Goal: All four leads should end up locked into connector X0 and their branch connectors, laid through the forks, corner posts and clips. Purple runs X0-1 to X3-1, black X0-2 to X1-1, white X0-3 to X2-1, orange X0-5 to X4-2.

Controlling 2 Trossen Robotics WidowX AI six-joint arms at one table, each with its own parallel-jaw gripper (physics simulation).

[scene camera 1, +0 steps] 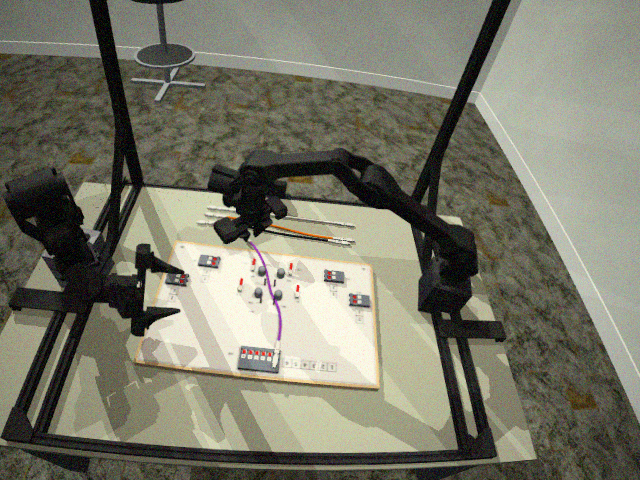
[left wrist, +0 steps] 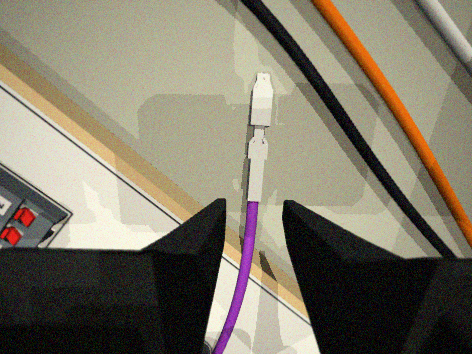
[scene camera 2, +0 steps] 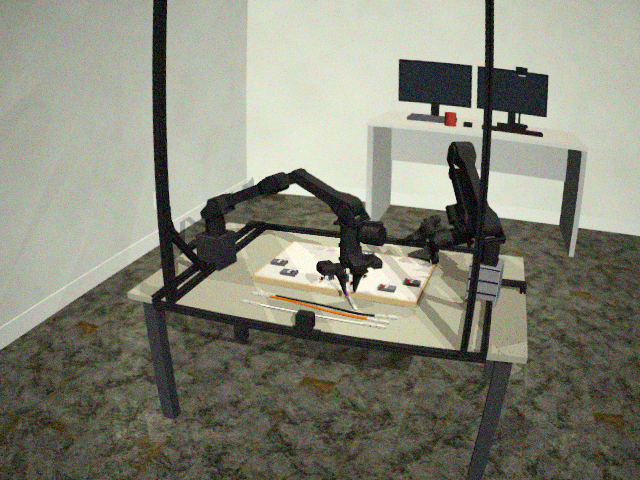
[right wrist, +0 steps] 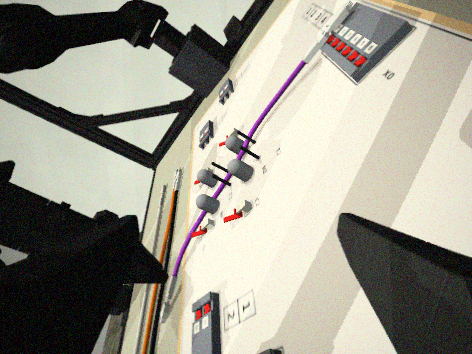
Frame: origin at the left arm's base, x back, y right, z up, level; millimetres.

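Where they show: left gripper, between the fingertips: (scene camera 1: 250, 238) (left wrist: 254, 208) (scene camera 2: 349, 292) (right wrist: 164, 274); right gripper, between the fingertips: (scene camera 1: 182, 291) (scene camera 2: 405, 247) (right wrist: 239, 224); left arm's base, origin of its link: (scene camera 1: 452, 275) (scene camera 2: 215, 233) (right wrist: 181, 47); right arm's base, origin of its link: (scene camera 2: 487, 261).
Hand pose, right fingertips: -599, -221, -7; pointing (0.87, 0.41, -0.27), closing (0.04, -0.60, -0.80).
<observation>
Things, the pixels of their top centre, and the offset from my right fingertips, as dx, dy, dz. "pt": a spot on its surface instead.
- purple lead, a spot on its surface: (right wrist: 275, 102) (scene camera 1: 279, 321) pt +211, +33, -79
- connector X0, a spot on its surface: (right wrist: 375, 40) (scene camera 1: 244, 359) pt +163, -77, -77
- board, centre of its top: (right wrist: 264, 141) (scene camera 1: 266, 308) (scene camera 2: 348, 268) +173, +62, -86
The purple lead (scene camera 1: 279, 320) (right wrist: 275, 102) has one plug at the end slot of connector X0 (scene camera 1: 255, 361) (right wrist: 375, 40). It runs among the grey corner posts (scene camera 1: 262, 270) (right wrist: 241, 170) and black forks. Its free plug (left wrist: 260, 105) is past the board edge. My left gripper (scene camera 1: 248, 237) (scene camera 2: 350, 293) (left wrist: 254, 208) is partly open around the purple lead just behind this plug, touching neither side. My right gripper (scene camera 1: 180, 291) (right wrist: 239, 224) is wide open and empty over the board's left side in scene camera 1. The black (left wrist: 345, 120), orange (scene camera 1: 294, 229) (left wrist: 400, 115) and white (scene camera 1: 320, 222) (left wrist: 450, 30) leads lie on the table.
The board (scene camera 1: 206, 335) (left wrist: 75, 145) carries branch connectors (scene camera 1: 209, 261) (scene camera 1: 333, 275) near its sides, and red-marked clips (scene camera 1: 297, 290) around the posts. The left arm reaches across above the loose leads. A black frame (scene camera 1: 258, 457) borders the table.
</observation>
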